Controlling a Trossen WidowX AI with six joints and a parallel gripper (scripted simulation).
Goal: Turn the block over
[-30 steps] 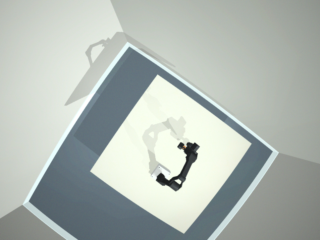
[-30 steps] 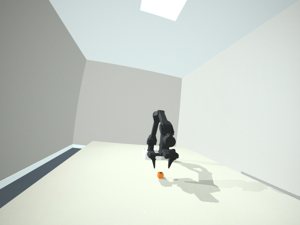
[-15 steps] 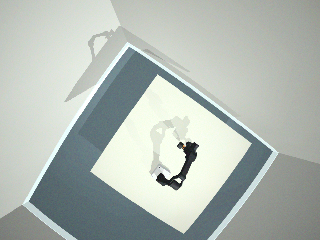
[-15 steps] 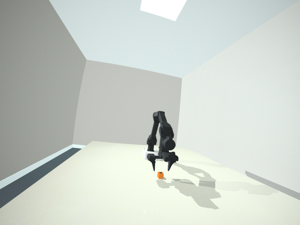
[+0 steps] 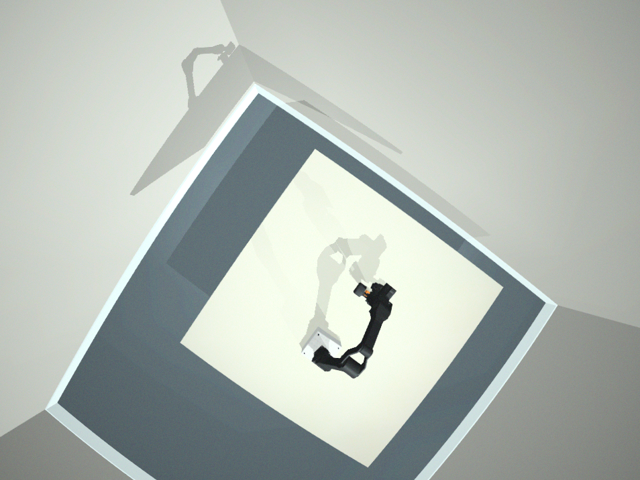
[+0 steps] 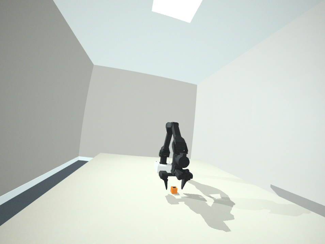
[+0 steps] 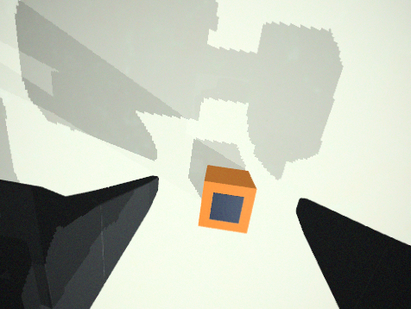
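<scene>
Right now the orange block is right at my gripper tip.
</scene>
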